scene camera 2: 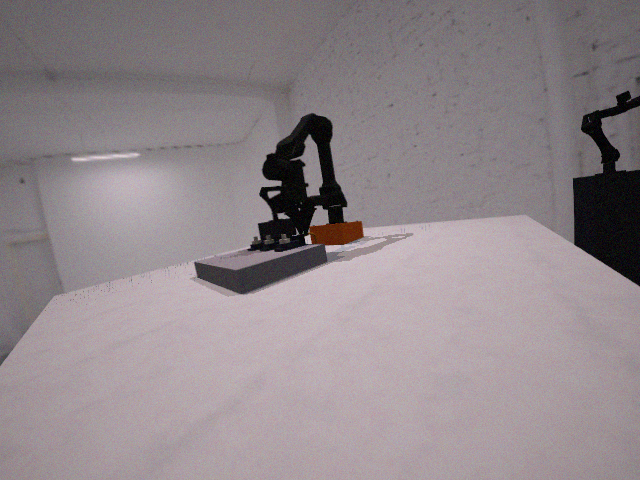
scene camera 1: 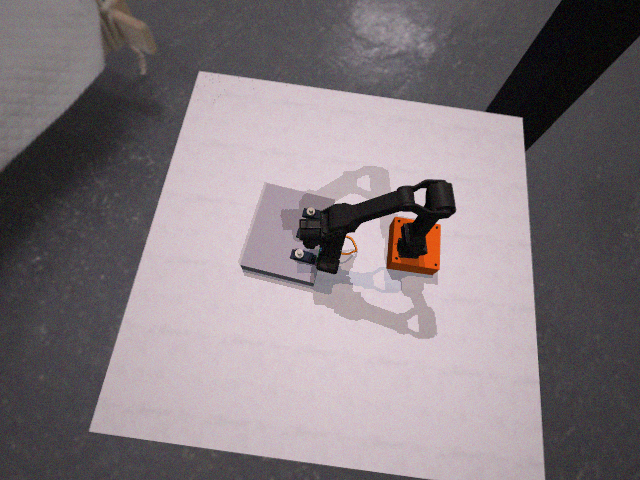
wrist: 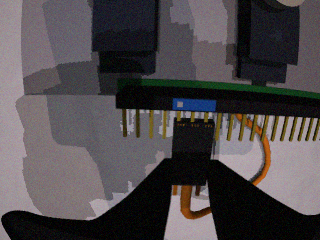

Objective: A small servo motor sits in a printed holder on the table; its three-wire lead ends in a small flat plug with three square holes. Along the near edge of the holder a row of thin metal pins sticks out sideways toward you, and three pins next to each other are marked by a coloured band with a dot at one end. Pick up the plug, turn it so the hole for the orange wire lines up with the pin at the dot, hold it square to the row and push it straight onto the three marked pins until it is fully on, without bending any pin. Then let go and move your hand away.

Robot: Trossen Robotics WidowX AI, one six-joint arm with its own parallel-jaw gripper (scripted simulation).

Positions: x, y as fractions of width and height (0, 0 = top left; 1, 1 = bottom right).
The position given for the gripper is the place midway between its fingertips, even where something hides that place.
In view: the gripper (scene camera 2: 0.47, 0.49) and a grey holder (scene camera 2: 0.38, 0.57).
The gripper shows as well in scene camera 1 (scene camera 1: 0.52, 0.52) and in the wrist view (wrist: 0.60, 0.70).
